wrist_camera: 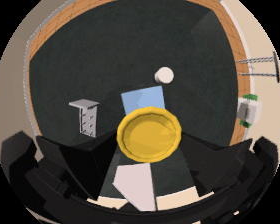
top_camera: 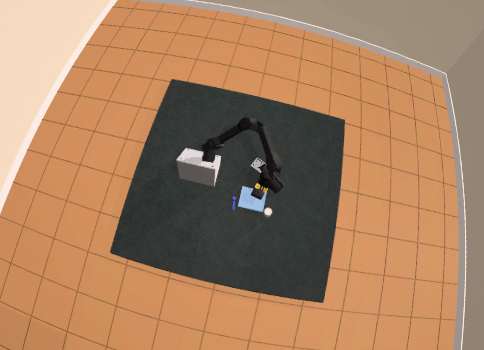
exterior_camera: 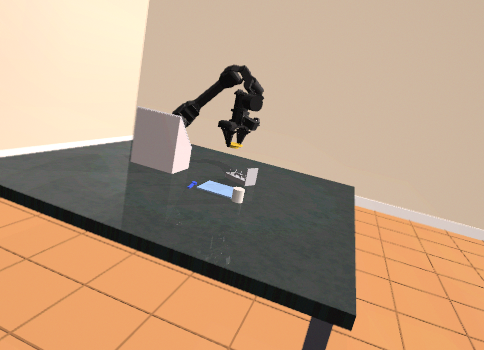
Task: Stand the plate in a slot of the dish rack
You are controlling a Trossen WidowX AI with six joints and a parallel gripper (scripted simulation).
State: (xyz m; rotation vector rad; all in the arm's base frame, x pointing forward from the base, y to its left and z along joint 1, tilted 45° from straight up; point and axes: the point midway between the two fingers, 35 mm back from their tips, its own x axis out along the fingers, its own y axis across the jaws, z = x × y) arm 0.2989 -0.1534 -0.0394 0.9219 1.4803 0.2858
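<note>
Right now the dish rack is 20 mm ahead of my gripper tip, 200 mm to the left of it and 160 mm below it. From my gripper tip the other things lie so: plate (10 mm above); then white cup (70 mm ahead, 90 mm to the right, 160 mm below); then blue spoon (130 mm behind, 30 mm to the right, 180 mm below).
</note>
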